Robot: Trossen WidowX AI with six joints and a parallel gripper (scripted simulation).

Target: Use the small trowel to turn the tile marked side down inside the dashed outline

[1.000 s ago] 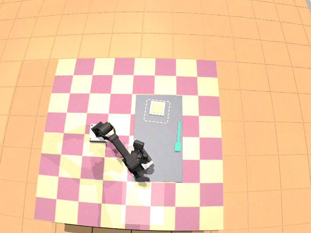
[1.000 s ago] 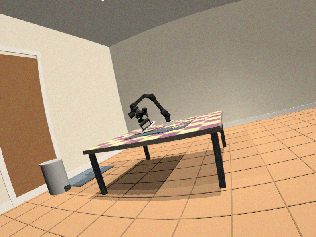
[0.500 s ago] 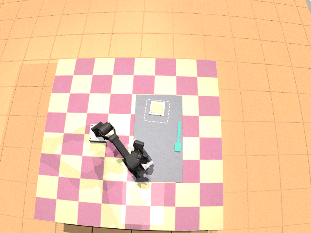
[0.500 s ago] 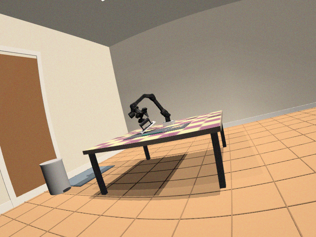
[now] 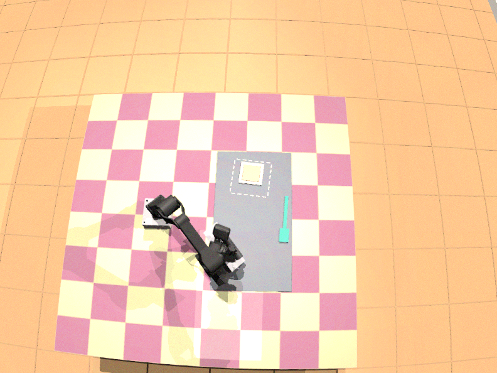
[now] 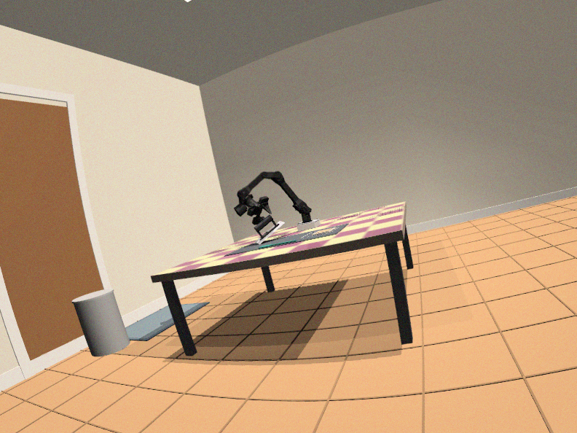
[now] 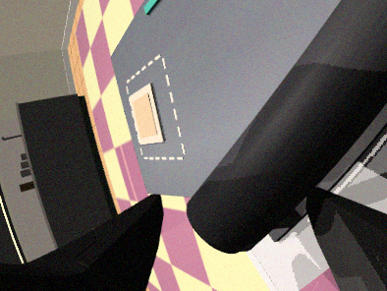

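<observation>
My gripper tip is now 40 mm above the trowel and 10 mm to the left of it. Also, from my gripper tip: square tile (310 mm to the left, 160 mm ahead, 130 mm below); then grey mat (150 mm below, 130 mm ahead, 100 mm to the left); then teal long-handled tool (260 mm ahead, 130 mm below, 50 mm to the left).
</observation>
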